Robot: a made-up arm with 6 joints. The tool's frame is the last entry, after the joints. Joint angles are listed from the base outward. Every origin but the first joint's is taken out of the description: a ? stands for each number. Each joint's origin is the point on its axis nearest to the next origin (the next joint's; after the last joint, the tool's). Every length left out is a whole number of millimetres.
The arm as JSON. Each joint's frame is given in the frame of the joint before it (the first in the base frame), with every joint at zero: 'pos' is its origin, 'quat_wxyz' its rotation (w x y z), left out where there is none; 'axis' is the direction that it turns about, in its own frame. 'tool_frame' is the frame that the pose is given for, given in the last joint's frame.
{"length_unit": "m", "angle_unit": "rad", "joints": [
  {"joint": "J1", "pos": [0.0, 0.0, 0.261], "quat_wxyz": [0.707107, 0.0, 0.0, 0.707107], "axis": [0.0, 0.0, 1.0]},
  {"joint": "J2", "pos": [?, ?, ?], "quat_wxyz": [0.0, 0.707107, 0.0, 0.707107], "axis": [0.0, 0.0, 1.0]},
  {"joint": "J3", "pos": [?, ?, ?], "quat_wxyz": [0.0, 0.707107, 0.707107, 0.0], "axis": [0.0, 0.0, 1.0]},
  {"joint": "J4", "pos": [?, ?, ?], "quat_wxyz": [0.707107, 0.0, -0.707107, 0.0], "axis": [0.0, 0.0, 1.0]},
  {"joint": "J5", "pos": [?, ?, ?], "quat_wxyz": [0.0, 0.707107, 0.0, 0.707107], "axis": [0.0, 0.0, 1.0]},
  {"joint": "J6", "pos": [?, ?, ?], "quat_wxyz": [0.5, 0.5, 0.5, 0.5], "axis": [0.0, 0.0, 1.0]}
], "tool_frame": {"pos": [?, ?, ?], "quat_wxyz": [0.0, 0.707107, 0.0, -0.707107]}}
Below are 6 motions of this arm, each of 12 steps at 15 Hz.
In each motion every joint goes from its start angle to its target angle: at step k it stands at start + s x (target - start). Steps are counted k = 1, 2, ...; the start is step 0. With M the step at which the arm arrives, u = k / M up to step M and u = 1 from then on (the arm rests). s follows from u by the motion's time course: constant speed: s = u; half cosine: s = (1 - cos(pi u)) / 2; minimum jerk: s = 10 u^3 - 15 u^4 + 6 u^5.
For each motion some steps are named. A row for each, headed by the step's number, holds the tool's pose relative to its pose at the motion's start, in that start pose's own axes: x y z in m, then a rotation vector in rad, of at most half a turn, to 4 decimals.
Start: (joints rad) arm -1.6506 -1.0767 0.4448 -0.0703 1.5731 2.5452
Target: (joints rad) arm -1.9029 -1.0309 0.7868 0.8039 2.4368 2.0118
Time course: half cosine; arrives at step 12
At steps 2, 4, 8, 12:
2: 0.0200 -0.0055 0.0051 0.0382 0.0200 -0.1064
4: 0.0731 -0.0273 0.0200 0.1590 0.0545 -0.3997
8: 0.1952 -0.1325 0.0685 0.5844 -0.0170 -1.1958
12: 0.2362 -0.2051 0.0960 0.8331 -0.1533 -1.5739

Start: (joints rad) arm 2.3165 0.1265 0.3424 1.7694 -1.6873 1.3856
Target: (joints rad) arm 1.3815 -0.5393 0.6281 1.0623 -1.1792 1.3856
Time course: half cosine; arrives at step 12
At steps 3, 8, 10, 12:
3: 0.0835 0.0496 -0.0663 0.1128 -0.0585 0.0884
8: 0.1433 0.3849 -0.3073 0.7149 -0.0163 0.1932
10: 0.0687 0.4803 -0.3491 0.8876 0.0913 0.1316
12: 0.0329 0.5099 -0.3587 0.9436 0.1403 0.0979

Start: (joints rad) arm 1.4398 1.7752 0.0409 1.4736 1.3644 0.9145
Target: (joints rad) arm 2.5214 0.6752 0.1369 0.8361 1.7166 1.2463
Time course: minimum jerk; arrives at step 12
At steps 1, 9, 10, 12:
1: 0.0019 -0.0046 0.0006 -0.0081 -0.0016 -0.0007
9: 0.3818 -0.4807 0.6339 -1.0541 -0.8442 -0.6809
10: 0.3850 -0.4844 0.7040 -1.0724 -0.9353 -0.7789
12: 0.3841 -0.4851 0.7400 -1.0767 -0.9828 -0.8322

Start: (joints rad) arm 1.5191 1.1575 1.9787 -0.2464 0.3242 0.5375
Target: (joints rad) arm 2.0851 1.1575 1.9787 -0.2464 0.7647 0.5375
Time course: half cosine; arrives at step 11
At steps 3, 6, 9, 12:
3: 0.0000 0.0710 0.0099 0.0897 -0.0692 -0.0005
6: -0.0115 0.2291 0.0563 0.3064 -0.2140 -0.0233
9: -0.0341 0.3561 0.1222 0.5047 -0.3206 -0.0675
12: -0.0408 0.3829 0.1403 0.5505 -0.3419 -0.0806

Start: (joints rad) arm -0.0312 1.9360 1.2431 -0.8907 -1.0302 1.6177
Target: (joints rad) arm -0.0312 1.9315 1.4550 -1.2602 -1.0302 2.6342
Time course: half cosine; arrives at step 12
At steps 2, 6, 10, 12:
2: 0.0014 -0.0016 0.0047 -0.0651 -0.0263 -0.0111
6: 0.0097 -0.0120 0.0379 -0.4886 -0.1794 -0.1192
10: 0.0159 -0.0220 0.0763 -0.9107 -0.2958 -0.2876
12: 0.0166 -0.0234 0.0827 -0.9753 -0.3097 -0.3189

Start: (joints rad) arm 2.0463 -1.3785 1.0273 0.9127 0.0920 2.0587
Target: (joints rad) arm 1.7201 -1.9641 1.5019 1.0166 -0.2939 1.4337
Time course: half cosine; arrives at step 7
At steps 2, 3, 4, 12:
2: -0.0485 -0.0803 -0.1143 0.0543 0.1507 -0.0272
3: -0.1255 -0.1667 -0.2211 0.1324 0.3113 -0.0785
4: -0.2382 -0.2563 -0.3178 0.2433 0.4844 -0.1634
12: -0.4871 -0.3739 -0.4252 0.4955 0.7567 -0.3830

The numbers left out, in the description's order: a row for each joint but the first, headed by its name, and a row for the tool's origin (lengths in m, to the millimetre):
J2: 0.0 0.0 0.0
J3: 0.445 0.0 0.0
J4: 0.405 0.0 0.0
J5: 0.173 0.0 0.0
J6: 0.0 0.0 0.0
tool: 0.0 0.0 0.0

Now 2 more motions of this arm.
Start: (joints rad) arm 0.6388 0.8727 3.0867 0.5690 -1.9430 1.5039
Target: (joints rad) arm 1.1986 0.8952 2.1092 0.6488 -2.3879 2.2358
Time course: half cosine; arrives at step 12
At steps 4, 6, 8, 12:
4: 0.0833 -0.0243 0.0785 -0.2949 -0.0695 0.3575
6: 0.1563 -0.0212 0.1755 -0.6211 -0.1939 0.6855
8: 0.2079 0.0089 0.2868 -0.9700 -0.3598 0.9814
12: 0.2288 0.0628 0.4054 -1.3344 -0.5530 1.2466

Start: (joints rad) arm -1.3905 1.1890 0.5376 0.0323 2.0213 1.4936
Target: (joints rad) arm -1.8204 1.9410 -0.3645 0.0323 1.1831 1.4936
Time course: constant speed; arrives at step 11
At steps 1, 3, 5, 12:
1: -0.0812 -0.0233 -0.0232 -0.0328 0.0316 0.2256
3: -0.2306 -0.0990 -0.0566 -0.0886 0.1187 0.6740
5: -0.3545 -0.2051 -0.0686 -0.1243 0.2365 1.1173
12: -0.5181 -0.5855 0.0228 -0.0082 0.7474 2.3940

